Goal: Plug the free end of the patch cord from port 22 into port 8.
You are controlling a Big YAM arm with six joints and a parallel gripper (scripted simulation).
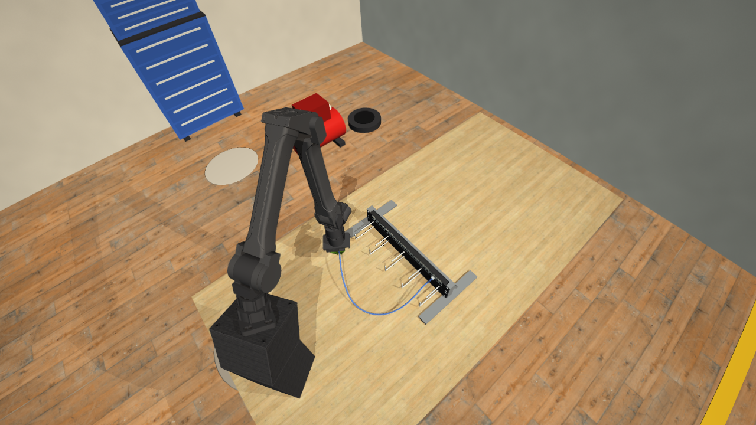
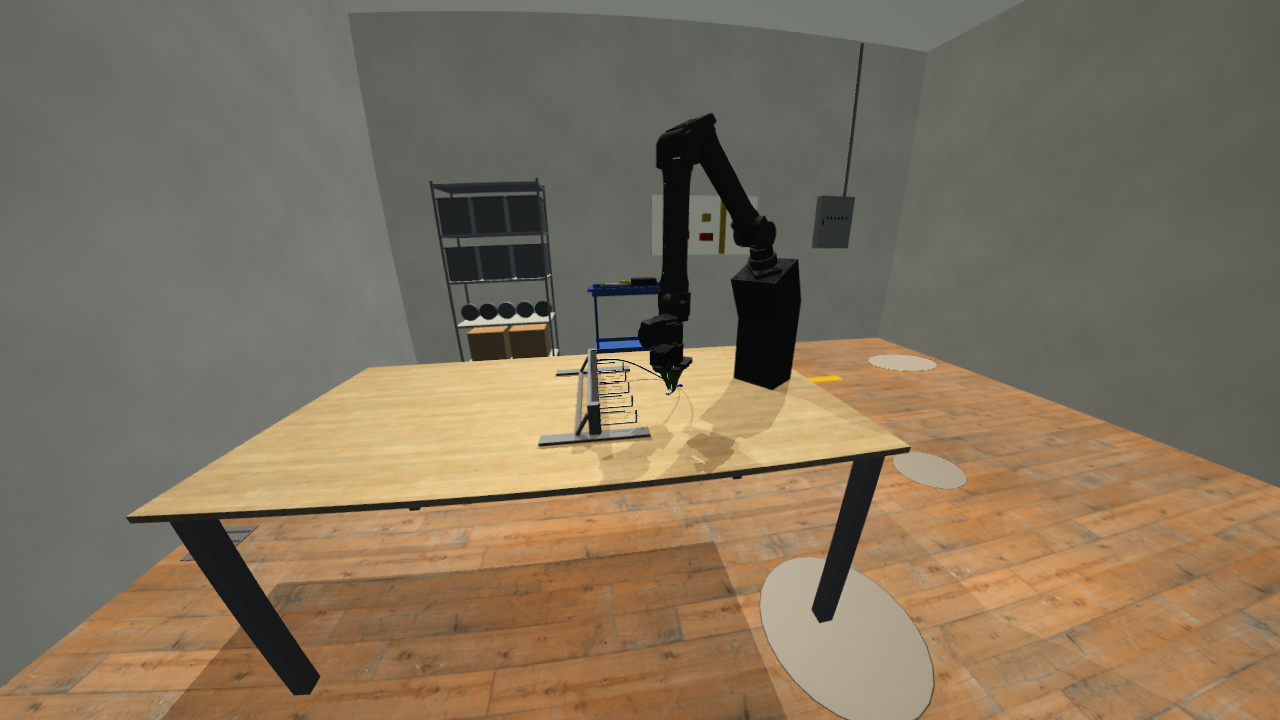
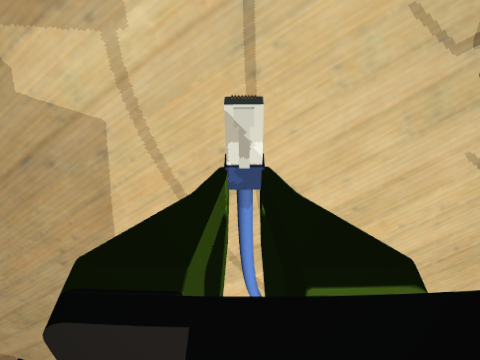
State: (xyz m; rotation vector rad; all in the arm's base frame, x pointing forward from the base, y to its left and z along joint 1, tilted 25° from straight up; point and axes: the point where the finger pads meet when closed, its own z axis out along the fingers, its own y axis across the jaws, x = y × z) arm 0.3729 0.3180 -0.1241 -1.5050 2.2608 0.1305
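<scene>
My hand is 2 cm to the right of the cord plug and 1 cm short of it.
</scene>
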